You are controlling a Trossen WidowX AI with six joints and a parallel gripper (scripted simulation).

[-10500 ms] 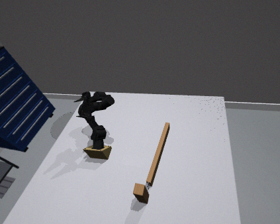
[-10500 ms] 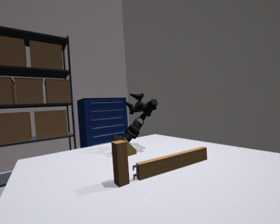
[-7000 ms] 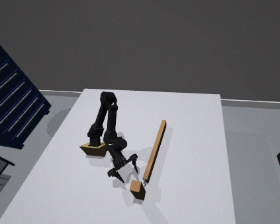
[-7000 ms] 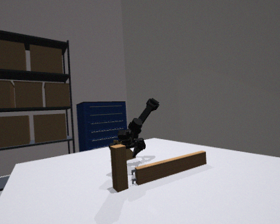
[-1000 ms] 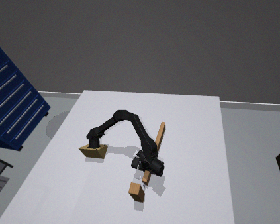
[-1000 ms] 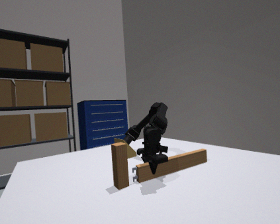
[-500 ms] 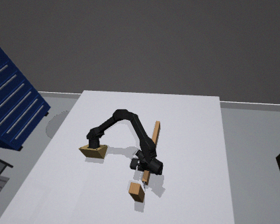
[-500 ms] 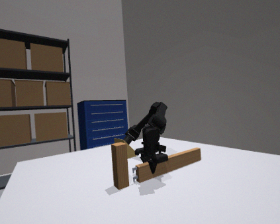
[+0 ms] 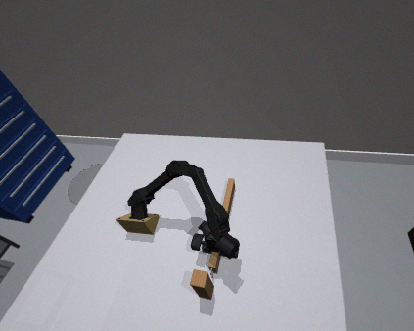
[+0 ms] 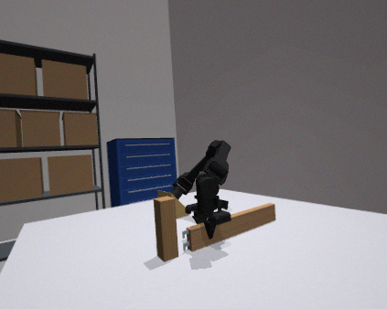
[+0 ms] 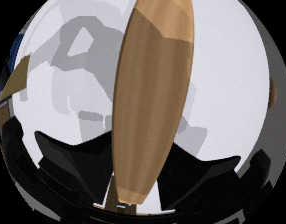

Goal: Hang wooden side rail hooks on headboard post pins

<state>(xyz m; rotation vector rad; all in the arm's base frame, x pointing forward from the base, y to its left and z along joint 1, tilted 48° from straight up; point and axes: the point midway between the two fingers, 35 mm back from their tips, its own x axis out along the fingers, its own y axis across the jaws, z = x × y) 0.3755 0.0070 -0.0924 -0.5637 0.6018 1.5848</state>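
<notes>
My gripper tip is 10 mm past the headboard post, 140 mm to the left of it and 60 mm below it.
</notes>
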